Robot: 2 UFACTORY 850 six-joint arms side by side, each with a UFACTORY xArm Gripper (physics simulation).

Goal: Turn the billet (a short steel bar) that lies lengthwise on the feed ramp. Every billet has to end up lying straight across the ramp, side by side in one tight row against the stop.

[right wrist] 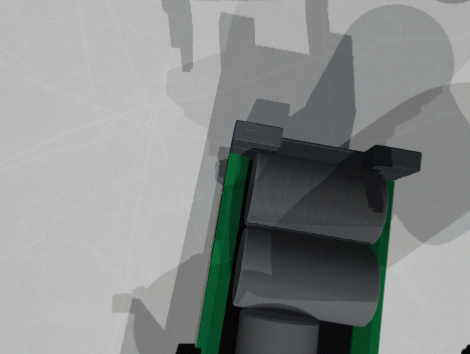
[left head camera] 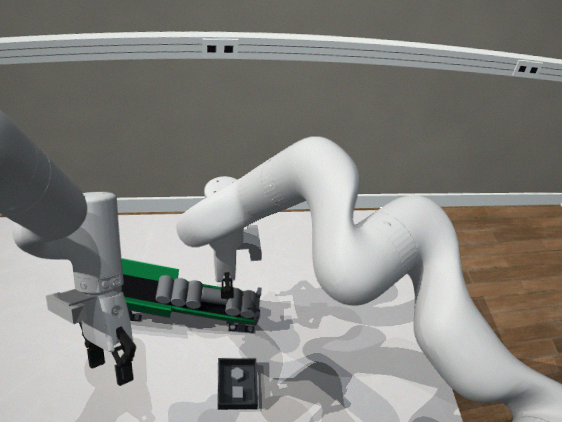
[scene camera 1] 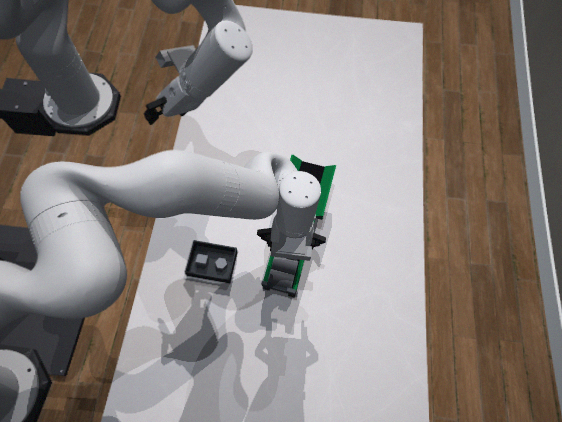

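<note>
The green feed ramp (left head camera: 150, 270) (scene camera 1: 327, 187) (right wrist: 222, 240) has a dark end stop (right wrist: 320, 150). Two grey billets lie across it at the stop, the end one (left head camera: 248, 303) (right wrist: 317, 197) and its neighbour (left head camera: 233, 302) (right wrist: 307, 277). Behind them the lengthwise billet (left head camera: 214, 296) (right wrist: 277, 335) points along the ramp, its end close to the neighbour. Three more billets lie across farther up, the nearest (left head camera: 194, 294) beside the lengthwise one. My right gripper (left head camera: 227, 286) (scene camera 1: 291, 238) (right wrist: 327, 349) is open over the ramp, fingers on either side. My left gripper (left head camera: 110, 365) (scene camera 1: 167, 114) is open, away from the ramp.
A dark tray (left head camera: 220, 385) (scene camera 1: 212, 278) with two small light blocks stands beside the ramp, on its near side in the left head view. The right arm (left head camera: 350, 270) (scene camera 1: 150, 185) reaches over the white table (scene camera 1: 375, 150). The left arm stands near the ramp's upper end in the left head view.
</note>
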